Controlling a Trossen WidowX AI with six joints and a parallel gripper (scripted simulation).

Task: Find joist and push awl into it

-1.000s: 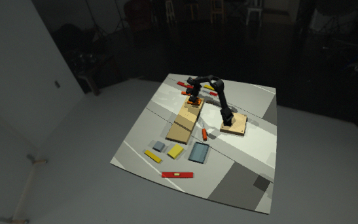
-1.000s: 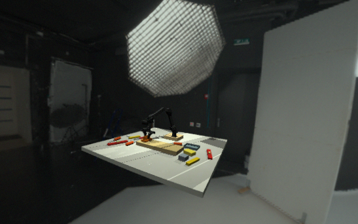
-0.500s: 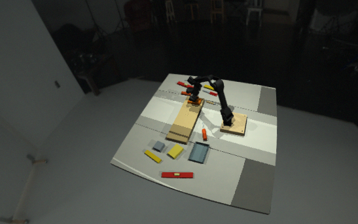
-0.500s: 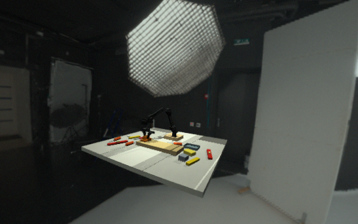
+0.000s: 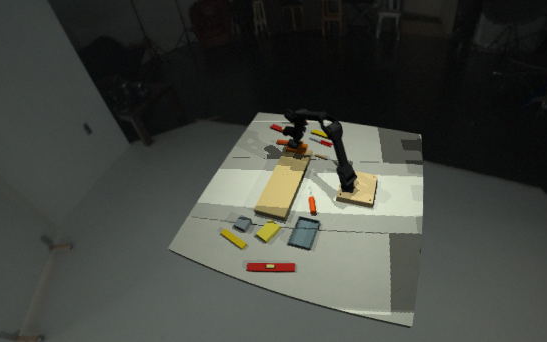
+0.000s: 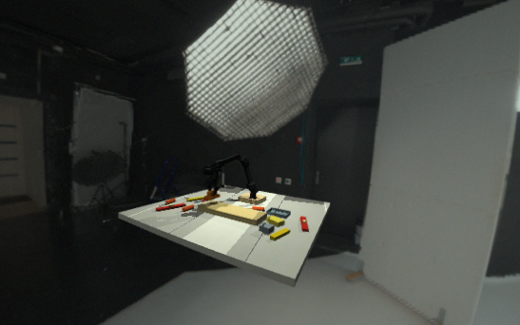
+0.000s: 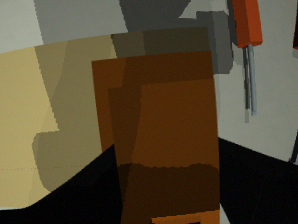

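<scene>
My gripper tip is 530 mm to the right of the blue-grey tray, 140 mm past it and 100 mm above it. From my gripper tip the other things lie so: stud finder (20 mm behind, 20 mm above); yellow block (550 mm to the left, 100 mm below, 40 mm ahead); awl (190 mm behind, 110 mm below, 20 mm to the right).
</scene>
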